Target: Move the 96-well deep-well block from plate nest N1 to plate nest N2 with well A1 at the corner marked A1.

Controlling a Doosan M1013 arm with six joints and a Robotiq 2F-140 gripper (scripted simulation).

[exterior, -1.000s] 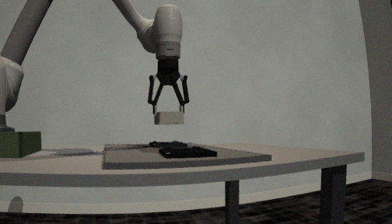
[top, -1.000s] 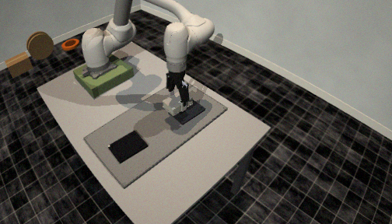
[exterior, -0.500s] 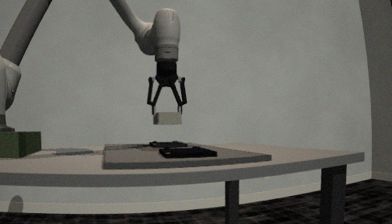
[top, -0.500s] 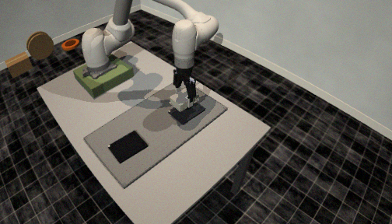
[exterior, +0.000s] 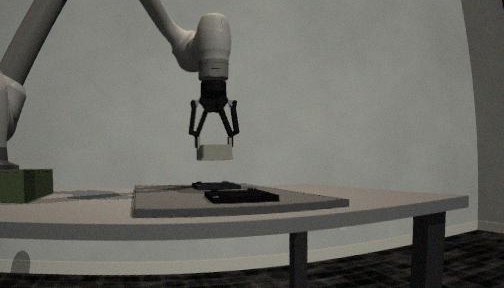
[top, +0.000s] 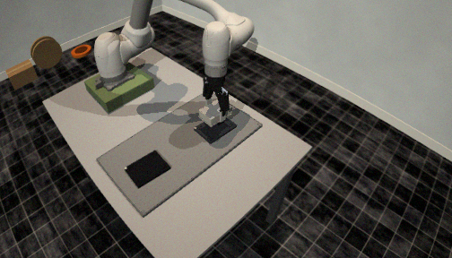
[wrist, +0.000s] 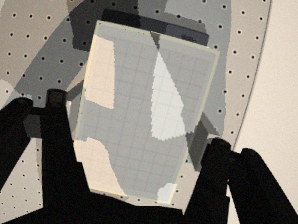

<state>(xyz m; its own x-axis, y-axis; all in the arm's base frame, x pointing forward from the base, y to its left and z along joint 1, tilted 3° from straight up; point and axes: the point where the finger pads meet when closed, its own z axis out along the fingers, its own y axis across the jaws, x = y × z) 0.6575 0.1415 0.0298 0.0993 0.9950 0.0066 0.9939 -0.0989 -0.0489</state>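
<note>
My gripper is now 1 cm above the white deep-well block.
</note>
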